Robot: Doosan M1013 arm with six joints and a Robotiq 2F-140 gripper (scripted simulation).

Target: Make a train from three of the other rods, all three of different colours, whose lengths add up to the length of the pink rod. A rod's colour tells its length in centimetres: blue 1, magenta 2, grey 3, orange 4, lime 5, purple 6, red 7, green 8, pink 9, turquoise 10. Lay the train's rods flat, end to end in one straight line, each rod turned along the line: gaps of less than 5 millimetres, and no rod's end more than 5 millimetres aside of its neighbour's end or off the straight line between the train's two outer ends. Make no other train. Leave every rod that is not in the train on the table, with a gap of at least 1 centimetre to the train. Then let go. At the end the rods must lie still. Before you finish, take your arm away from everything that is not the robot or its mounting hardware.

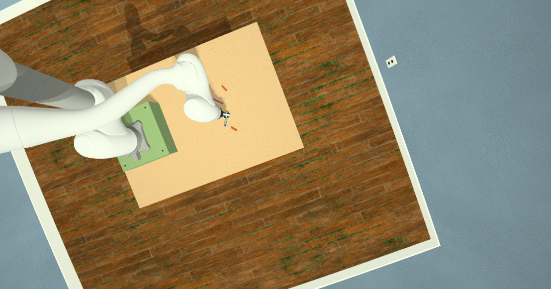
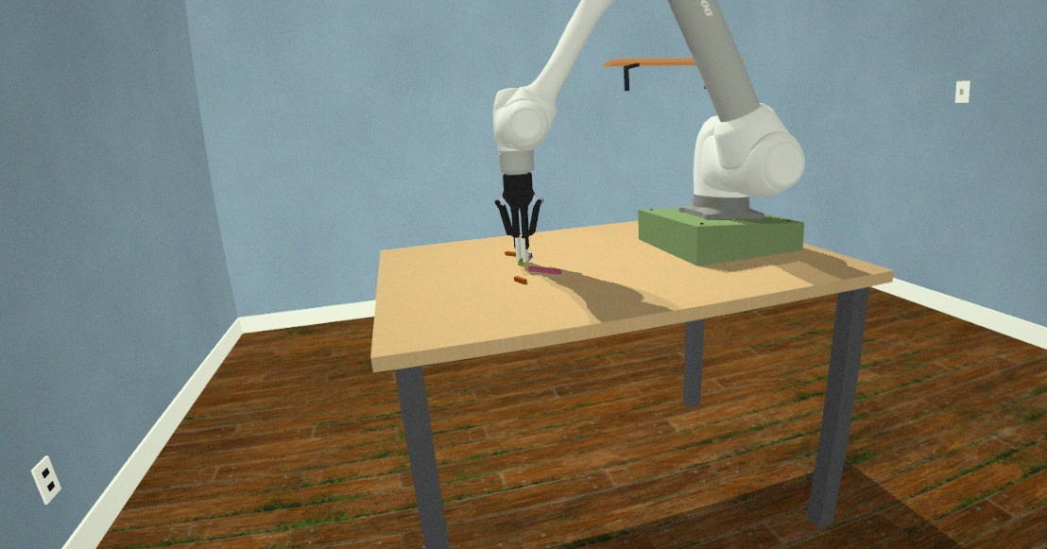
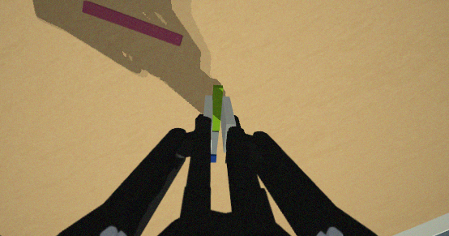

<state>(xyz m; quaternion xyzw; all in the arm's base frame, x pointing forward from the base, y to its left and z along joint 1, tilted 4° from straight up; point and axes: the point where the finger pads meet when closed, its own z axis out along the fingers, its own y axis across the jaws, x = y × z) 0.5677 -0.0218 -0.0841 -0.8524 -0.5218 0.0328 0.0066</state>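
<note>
The lime rod lies 3 cm below my hand. The rest, counted from my hand: blue rod (3 cm behind, 6 cm to the right, 3 cm below); then grey rod (2 cm behind, 4 cm to the right, 3 cm below); then pink rod (4 cm behind, 11 cm to the left, 3 cm below).
</note>
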